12 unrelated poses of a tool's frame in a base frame.
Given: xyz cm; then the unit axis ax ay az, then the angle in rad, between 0 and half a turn.
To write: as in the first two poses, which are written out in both.
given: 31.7 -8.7 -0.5 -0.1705 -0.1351 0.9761 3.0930
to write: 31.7 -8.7 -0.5 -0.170 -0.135 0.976 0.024
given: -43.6 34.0 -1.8 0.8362 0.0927 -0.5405 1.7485
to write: -43.6 34.0 -1.8 0.641 0.071 -0.415 0.642
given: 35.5 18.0 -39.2 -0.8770 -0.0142 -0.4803 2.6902
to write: 35.5 18.0 -39.2 -0.855 -0.014 -0.468 0.224
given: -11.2 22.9 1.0 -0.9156 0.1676 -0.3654 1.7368
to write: -11.2 22.9 1.0 -0.699 0.128 -0.279 0.646
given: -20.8 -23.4 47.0 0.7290 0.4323 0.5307 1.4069
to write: -20.8 -23.4 47.0 0.472 0.280 0.343 0.763
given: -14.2 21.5 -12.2 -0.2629 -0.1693 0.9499 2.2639
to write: -14.2 21.5 -12.2 -0.238 -0.153 0.860 0.425
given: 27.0 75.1 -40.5 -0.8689 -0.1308 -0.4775 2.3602
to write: 27.0 75.1 -40.5 -0.803 -0.121 -0.441 0.381
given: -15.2 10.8 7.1 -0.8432 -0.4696 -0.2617 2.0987
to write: -15.2 10.8 7.1 -0.731 -0.407 -0.227 0.498
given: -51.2 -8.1 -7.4 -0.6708 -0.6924 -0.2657 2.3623
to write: -51.2 -8.1 -7.4 -0.621 -0.641 -0.246 0.380
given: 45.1 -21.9 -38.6 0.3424 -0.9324 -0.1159 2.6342
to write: 45.1 -21.9 -38.6 0.331 -0.903 -0.112 0.251
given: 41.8 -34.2 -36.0 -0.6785 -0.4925 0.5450 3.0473
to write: 41.8 -34.2 -36.0 -0.678 -0.492 0.544 0.047
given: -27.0 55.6 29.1 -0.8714 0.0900 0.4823 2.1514
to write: -27.0 55.6 29.1 -0.767 0.079 0.424 0.475
